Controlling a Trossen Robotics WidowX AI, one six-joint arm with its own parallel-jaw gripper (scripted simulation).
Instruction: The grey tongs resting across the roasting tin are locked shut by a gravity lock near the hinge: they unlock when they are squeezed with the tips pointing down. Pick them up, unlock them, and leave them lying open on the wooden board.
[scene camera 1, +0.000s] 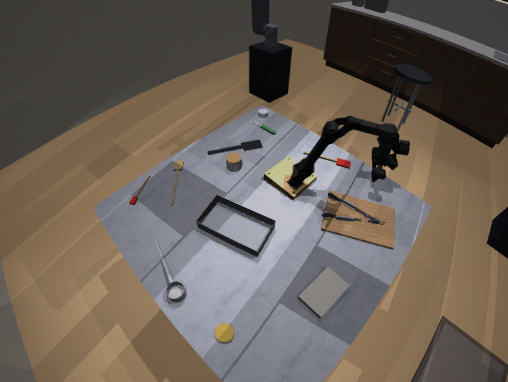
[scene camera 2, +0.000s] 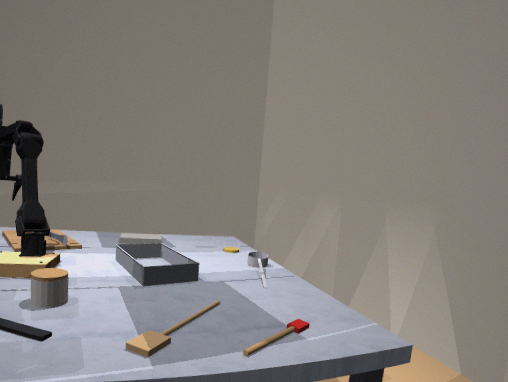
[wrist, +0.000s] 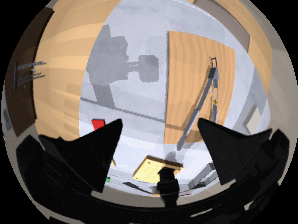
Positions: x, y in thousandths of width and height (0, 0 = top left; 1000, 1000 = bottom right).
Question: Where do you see a wooden board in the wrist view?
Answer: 639, 252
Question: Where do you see a lidded canister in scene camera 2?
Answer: At 97, 753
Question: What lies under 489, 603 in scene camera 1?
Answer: A roasting tin.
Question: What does the gripper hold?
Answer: Nothing.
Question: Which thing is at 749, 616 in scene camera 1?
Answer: A wooden board.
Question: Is the gripper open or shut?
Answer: Open.
